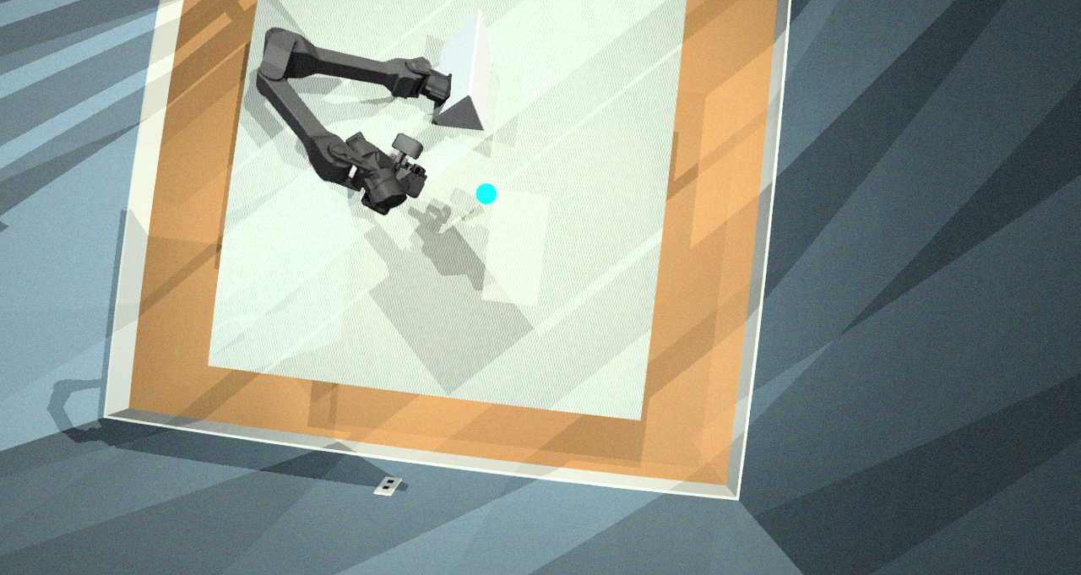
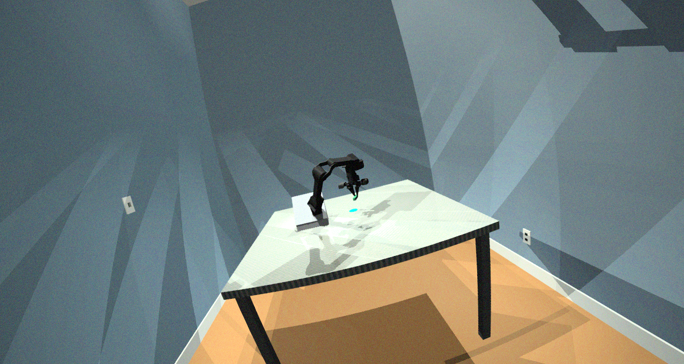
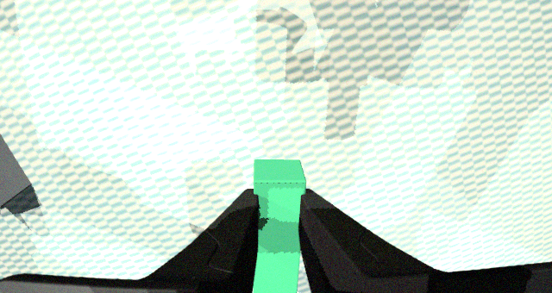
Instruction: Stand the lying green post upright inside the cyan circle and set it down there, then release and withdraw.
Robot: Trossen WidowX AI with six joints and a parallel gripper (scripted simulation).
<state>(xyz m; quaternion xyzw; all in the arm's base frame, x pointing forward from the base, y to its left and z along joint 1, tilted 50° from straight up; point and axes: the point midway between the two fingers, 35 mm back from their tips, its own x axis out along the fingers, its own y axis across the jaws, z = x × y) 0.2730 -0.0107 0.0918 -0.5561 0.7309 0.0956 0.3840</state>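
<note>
My gripper tip is now 10 mm past the cyan circle, 180 mm to the right of it and 140 mm above it. From my gripper tip the other things lie so: green post 10 mm behind, 20 mm to the right.
</note>
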